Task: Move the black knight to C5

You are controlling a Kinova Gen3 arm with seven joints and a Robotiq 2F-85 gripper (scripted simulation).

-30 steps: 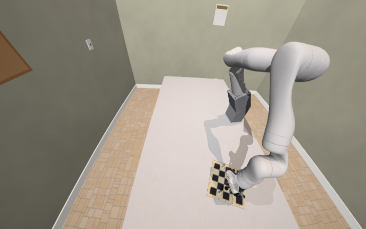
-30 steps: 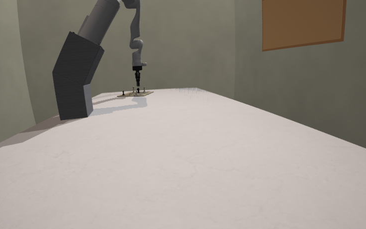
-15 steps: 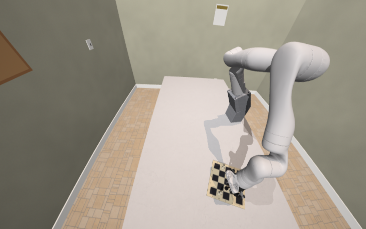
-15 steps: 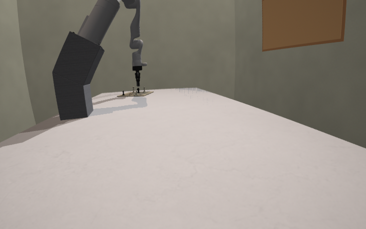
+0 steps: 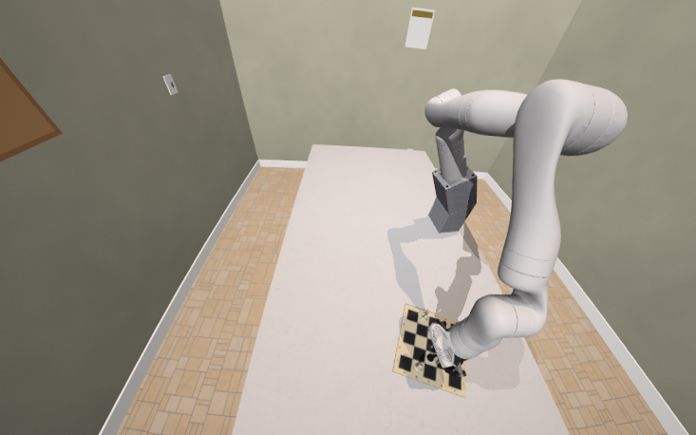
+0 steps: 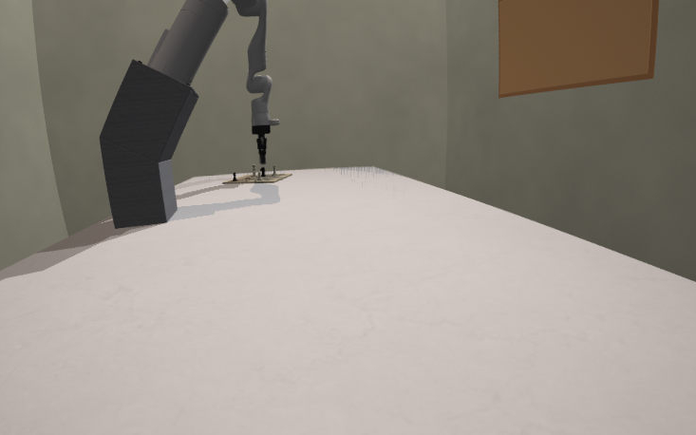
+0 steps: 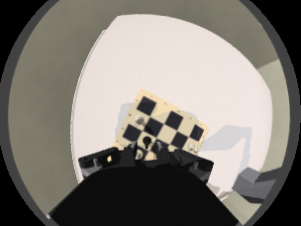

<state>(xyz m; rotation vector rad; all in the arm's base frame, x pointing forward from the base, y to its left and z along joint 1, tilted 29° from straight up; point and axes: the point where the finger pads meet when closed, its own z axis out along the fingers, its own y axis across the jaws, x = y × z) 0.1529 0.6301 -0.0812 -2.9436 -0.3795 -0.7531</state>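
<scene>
The black knight lies 50 mm below my hand. Also, from my hand: light piece: 50 mm below, 40 mm ahead, 30 mm to the left; chessboard: 70 mm below, 40 mm to the right, 10 mm behind; black pawn: 100 mm to the right, 100 mm behind, 60 mm below.
</scene>
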